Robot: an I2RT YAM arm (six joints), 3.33 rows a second.
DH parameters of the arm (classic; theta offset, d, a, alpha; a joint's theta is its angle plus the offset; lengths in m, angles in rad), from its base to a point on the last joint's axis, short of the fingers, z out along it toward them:
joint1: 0 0.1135 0.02 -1.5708
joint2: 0 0 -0.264 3.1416
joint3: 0.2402 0 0.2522 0
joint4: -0.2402 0 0.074 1.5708
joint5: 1.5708 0 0 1.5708
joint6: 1.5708 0.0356 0 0
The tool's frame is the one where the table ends.
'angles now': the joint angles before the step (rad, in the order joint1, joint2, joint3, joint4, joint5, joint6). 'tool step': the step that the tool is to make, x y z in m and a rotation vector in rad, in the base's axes. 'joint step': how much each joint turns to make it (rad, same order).
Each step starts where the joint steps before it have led.
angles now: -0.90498 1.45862 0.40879 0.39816 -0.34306 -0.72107
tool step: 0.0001 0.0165 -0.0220 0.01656 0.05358 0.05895
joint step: 0.04441 0.04978 -0.06155 0.05282 0.00813 -0.03514
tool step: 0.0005 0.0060 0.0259 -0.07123 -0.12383 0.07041
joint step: 0.00721 -0.12605 -0.01646 0.02527 -0.07868 -0.00032
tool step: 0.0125 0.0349 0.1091 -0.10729 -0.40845 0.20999
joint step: 0.12650 -0.37858 0.09808 -0.01998 -0.15286 0.19434
